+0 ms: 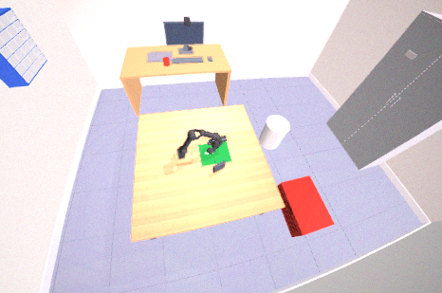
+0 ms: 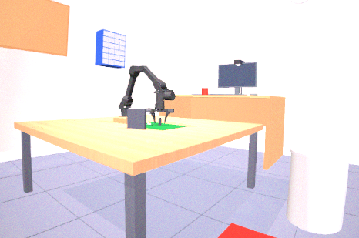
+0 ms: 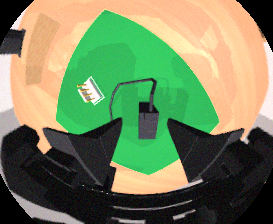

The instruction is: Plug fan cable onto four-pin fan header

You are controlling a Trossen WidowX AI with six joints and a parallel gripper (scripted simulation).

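The green board lies 30 mm below my gripper tip and 20 mm to the right of it. Round my gripper tip: small dark plug (10 mm to the left, 10 mm above); dark fan (190 mm to the right, 40 mm above, 20 mm behind).
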